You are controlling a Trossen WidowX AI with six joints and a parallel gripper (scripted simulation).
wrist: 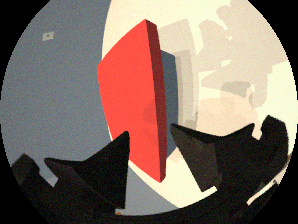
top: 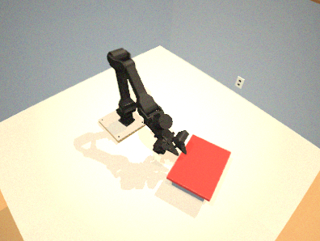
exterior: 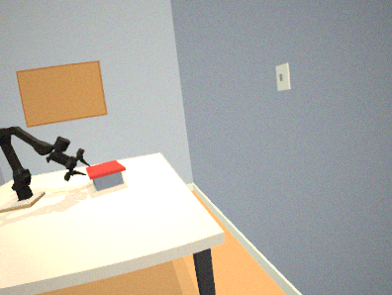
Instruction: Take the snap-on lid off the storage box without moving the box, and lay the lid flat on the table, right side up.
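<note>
The red lid is 80 mm ahead of my gripper tip, 20 mm to the left of it and 10 mm below it. Also, from my gripper tip: grey-blue storage box (80 mm ahead, 50 mm below, 20 mm to the left).
</note>
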